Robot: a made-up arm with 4 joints.
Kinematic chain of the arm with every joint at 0, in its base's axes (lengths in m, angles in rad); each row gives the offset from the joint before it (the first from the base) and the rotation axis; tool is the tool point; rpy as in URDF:
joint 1: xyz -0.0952 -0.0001 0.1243 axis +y
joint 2: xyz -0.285 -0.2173 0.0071 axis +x
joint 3: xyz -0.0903 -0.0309 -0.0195 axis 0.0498 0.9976 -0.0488
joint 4: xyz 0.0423 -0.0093 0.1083 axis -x
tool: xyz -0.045 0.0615 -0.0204 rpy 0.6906 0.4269 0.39
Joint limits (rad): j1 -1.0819..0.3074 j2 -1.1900..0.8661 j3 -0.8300..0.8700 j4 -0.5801..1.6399
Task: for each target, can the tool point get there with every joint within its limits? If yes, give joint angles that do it. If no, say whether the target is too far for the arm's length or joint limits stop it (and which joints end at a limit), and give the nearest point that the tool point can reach.
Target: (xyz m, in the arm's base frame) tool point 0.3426 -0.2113 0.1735
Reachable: no: joint limits stop it (at a limit: joint 1, joint 2, joint 3, joint 4) | nearest point -0.2409 -0.1519 -0.1142 | short by 0.653 m
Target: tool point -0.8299 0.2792 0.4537
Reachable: no: too far | nearest point -0.5233 -0.1397 0.2816 | short by 0.547 m
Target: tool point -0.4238 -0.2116 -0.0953
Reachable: yes | joints -0.6817 -0.8407 -0.3344 0.9112
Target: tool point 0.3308 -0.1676 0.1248
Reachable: no: joint limits stop it (at a limit: joint 1, joint 2, joint 3, joint 4) | nearest point -0.2409 -0.1519 -0.1142 | short by 0.620 m
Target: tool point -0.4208 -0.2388 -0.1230
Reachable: yes | joints -0.7889 -0.8890 -0.6763 1.4481
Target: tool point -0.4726 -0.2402 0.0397
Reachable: yes | joints -0.3053 -0.0244 -0.1623 0.9934
